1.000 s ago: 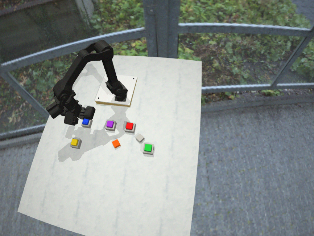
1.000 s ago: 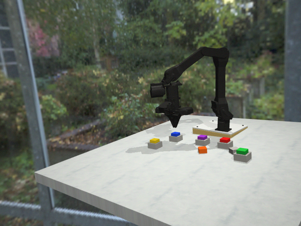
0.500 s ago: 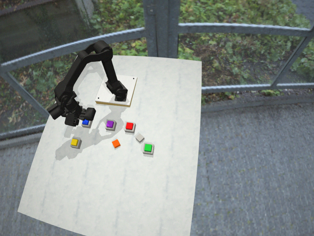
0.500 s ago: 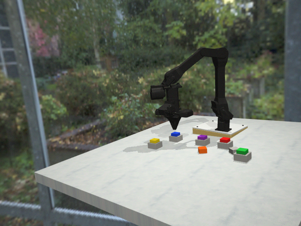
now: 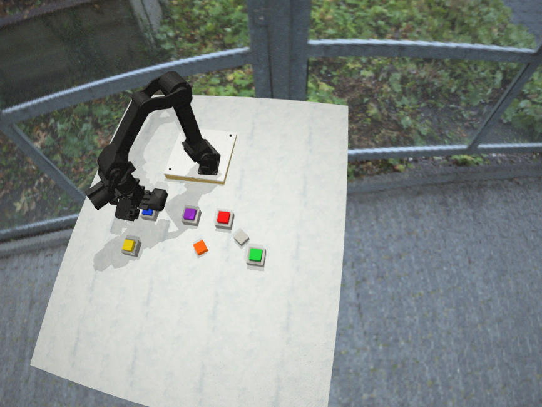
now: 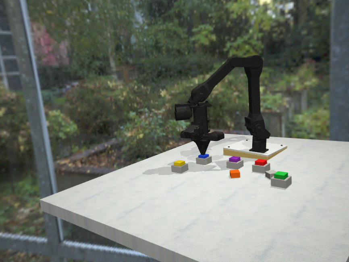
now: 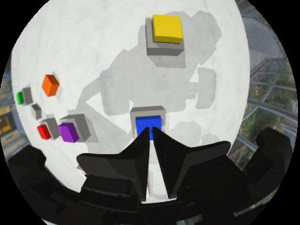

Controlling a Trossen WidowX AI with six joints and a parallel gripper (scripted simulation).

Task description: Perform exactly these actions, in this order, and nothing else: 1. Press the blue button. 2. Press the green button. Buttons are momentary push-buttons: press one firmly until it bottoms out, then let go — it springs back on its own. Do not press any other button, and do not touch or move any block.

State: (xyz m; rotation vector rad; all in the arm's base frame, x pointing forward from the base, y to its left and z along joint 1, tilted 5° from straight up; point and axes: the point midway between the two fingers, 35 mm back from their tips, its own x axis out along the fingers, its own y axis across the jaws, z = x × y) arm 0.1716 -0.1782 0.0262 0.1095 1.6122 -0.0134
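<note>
Right now the blue button is 10 mm below my gripper tip. From my gripper tip the other things lie so: yellow button (120 mm ahead, 40 mm to the right); orange block (100 mm ahead, 190 mm to the left, 30 mm below); purple button (10 mm ahead, 150 mm to the left).
</note>
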